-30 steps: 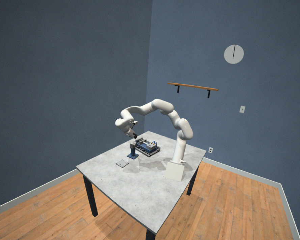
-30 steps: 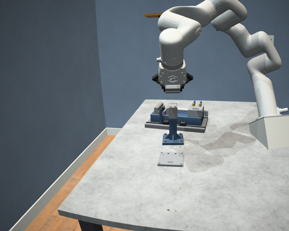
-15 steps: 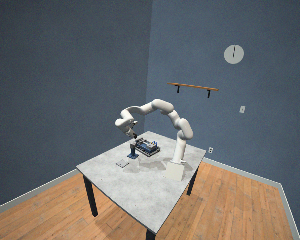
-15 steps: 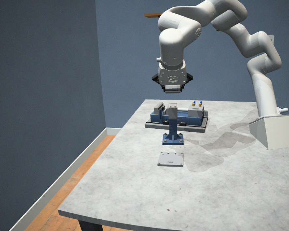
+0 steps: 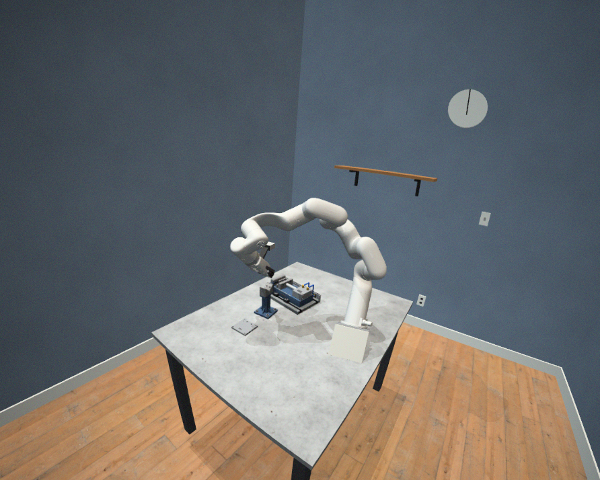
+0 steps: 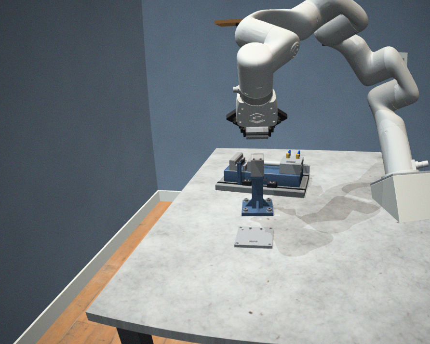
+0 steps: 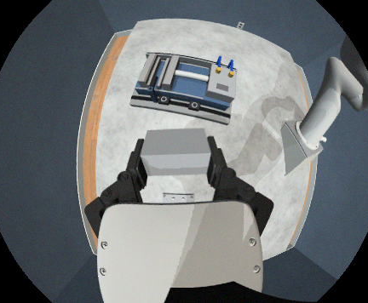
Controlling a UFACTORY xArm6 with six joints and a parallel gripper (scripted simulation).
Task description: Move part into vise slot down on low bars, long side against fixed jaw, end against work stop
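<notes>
My hand is 10 mm above the part. Also, from my hand: cylinder rod (10 mm ahead, 210 mm to the right, 160 mm below); then work stop post (100 mm ahead, 140 mm to the right, 180 mm below); then work stop (100 mm ahead, 160 mm to the right, 150 mm below).
</notes>
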